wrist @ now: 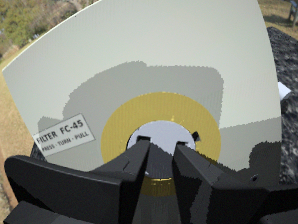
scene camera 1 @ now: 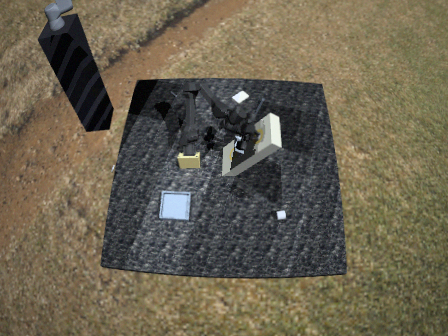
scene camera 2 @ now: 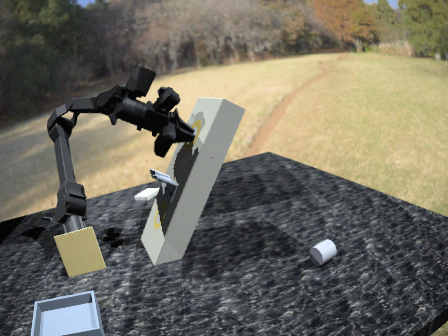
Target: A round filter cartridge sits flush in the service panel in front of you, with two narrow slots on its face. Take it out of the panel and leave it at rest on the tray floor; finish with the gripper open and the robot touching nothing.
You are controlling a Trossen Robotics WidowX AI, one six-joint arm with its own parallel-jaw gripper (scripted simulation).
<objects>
same spot on cream service panel: (scene camera 1: 268,127) = (scene camera 2: 205,104)
</objects>
